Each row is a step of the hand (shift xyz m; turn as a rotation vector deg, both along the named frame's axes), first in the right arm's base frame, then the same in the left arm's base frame.
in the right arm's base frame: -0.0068 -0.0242 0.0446 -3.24 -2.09 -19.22
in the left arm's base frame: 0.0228 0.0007 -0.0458 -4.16 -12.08 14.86
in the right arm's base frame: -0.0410 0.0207 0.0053 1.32 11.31 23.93
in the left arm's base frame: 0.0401 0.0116 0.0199 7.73 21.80 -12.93
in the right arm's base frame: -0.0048 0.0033 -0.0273 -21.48 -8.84 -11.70
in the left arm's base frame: -0.0057 -0.0119 0.0246 15.54 -17.71 11.00
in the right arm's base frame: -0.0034 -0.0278 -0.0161 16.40 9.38 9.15
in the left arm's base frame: -0.0029 -0.0321 -0.0015 -11.78 15.84 -7.14
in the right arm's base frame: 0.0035 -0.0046 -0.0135 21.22 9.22 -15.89
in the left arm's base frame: -0.0083 -0.0099 0.0069 -25.58 4.11 10.80
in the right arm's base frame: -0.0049 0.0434 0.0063 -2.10 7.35 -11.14
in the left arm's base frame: 0.0071 0.0386 0.0202 -2.18 0.14 13.33
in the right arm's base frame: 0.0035 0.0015 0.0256 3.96 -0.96 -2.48
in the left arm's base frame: 0.0063 0.0149 -0.0202 -4.60 -1.24 0.18
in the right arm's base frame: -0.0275 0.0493 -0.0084 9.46 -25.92 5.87
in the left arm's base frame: 0.0226 0.0315 0.0419 -6.69 -16.87 -21.60
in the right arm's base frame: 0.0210 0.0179 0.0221 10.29 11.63 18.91
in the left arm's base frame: -0.0112 0.0305 -0.0140 -2.46 21.39 -11.63
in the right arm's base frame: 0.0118 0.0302 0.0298 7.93 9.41 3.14
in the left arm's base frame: 0.0003 0.0428 -0.0105 -6.15 11.11 0.20
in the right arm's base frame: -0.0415 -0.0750 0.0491 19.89 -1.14 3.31
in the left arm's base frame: 0.0565 -0.0468 -0.0661 -17.23 4.79 -9.39
